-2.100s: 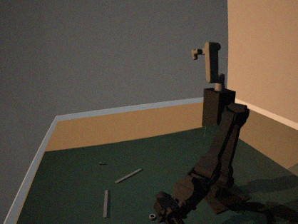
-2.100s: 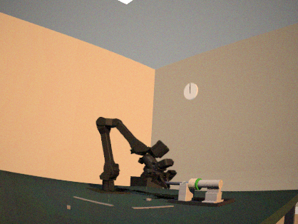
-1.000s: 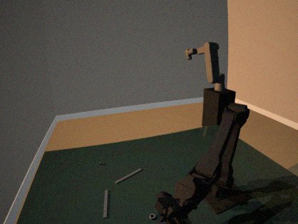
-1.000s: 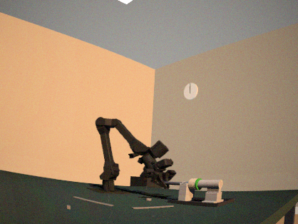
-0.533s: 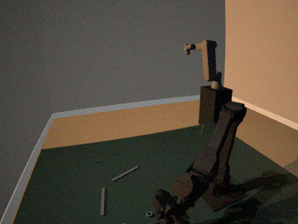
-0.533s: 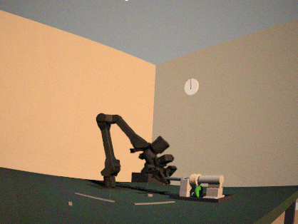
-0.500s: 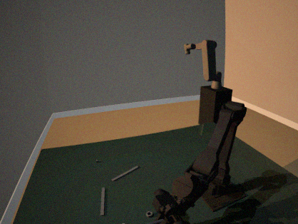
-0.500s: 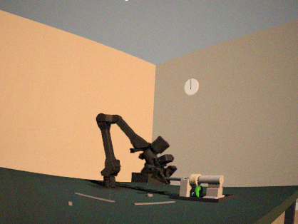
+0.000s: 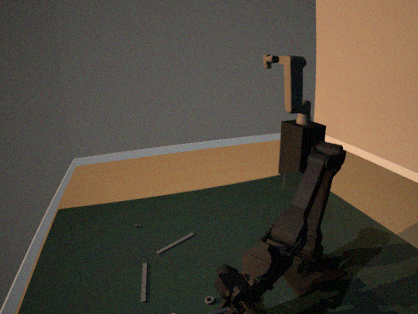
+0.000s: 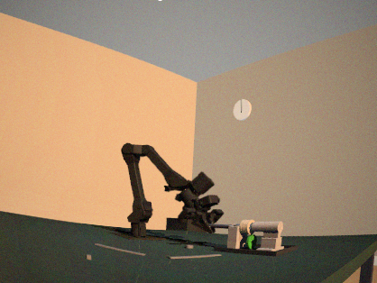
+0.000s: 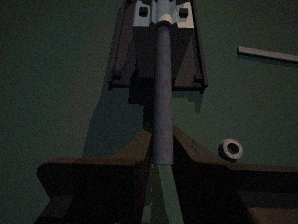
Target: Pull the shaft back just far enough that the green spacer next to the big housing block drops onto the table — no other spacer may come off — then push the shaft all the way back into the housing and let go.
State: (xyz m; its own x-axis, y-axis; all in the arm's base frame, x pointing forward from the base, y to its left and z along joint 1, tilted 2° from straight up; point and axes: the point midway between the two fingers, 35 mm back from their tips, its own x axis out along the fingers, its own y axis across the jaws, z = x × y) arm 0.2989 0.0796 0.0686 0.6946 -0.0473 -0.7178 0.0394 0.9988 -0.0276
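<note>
Now: the shaft 60 mm ahead of my gripper tip and 30 mm above it. Round my gripper tip: tan spacer: 150 mm ahead, 10 mm to the right, 20 mm above; then green spacer: 170 mm ahead, 10 mm to the right, 20 mm below.
</note>
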